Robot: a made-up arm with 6 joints.
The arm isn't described. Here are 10 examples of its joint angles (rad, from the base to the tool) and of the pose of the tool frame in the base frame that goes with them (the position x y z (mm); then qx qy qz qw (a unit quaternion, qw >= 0)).
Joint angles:
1: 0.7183 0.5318 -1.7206 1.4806 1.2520 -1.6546
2: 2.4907 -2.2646 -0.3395 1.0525 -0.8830 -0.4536
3: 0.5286 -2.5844 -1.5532 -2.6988 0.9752 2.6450
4: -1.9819 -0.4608 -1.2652 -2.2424 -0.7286 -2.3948
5: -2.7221 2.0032 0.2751 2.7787 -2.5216 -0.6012
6: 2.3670 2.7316 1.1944 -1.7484 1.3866 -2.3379
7: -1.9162 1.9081 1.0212 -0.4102 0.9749 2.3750
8: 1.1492 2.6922 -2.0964 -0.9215 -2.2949 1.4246
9: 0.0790 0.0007 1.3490 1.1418 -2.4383 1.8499
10: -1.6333 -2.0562 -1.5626 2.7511 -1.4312 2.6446
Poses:
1: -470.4 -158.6 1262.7 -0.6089 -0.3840 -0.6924 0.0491
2: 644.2 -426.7 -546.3 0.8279 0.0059 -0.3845 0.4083
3: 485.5 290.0 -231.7 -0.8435 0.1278 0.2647 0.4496
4: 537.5 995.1 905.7 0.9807 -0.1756 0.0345 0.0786
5: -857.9 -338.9 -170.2 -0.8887 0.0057 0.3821 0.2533
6: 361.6 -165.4 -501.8 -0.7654 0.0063 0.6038 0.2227
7: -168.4 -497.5 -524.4 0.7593 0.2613 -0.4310 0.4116
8: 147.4 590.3 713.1 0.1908 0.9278 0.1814 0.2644
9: 729.7 78.2 1249.9 -0.1886 -0.8293 -0.4377 0.2919
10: 21.5 180.5 -415.2 0.3131 0.3048 0.8347 0.3352
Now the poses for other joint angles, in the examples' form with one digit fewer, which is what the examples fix.
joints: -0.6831 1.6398 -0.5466 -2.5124 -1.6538 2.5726
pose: 1047 -668 781 -0.508 0.305 0.737 0.325
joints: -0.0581 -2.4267 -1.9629 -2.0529 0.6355 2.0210
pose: 572 -32 -52 -0.671 0.489 0.216 0.514
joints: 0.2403 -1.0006 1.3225 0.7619 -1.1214 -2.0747
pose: -161 -36 1715 -0.483 0.445 -0.462 0.596
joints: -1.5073 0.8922 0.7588 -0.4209 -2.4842 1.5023
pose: 171 -1070 839 -0.951 -0.253 0.001 0.176
